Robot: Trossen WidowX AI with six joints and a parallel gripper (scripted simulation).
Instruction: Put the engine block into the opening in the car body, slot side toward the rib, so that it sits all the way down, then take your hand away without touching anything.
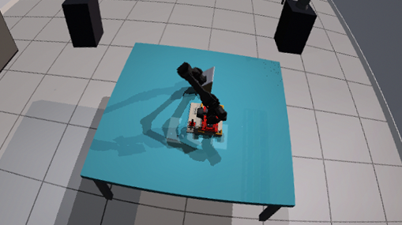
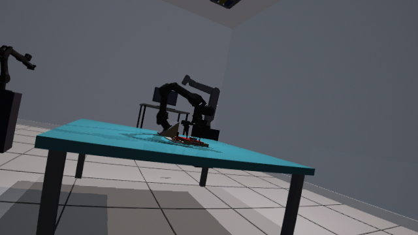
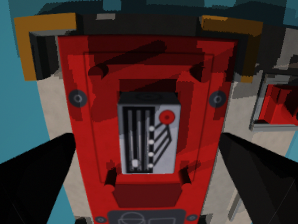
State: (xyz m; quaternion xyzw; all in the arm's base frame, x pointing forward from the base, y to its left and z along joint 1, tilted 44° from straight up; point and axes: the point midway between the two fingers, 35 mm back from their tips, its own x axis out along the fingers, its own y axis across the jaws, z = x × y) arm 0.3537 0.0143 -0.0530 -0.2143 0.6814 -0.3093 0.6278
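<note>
Now: the engine block 20 mm below my gripper tip.
</note>
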